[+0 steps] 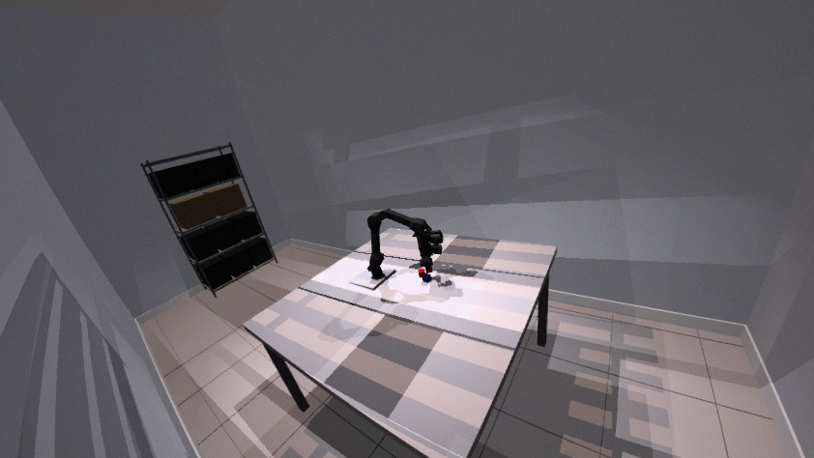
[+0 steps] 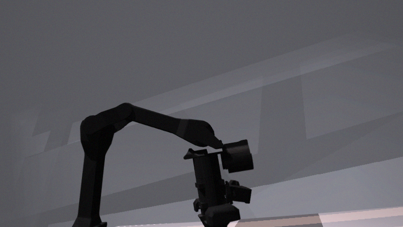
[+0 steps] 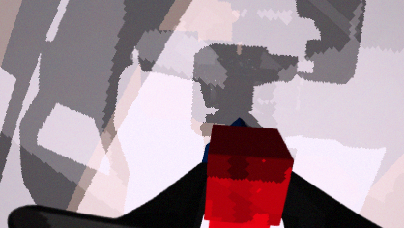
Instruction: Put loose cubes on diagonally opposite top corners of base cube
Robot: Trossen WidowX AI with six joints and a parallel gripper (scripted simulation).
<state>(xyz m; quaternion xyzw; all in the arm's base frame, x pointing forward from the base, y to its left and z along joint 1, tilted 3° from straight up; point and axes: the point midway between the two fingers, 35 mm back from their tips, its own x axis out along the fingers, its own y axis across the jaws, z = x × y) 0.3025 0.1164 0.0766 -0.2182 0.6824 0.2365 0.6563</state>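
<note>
My gripper tip is 2 cm past the blue cube, 1 cm to the left of it and 6 cm above it.
</note>
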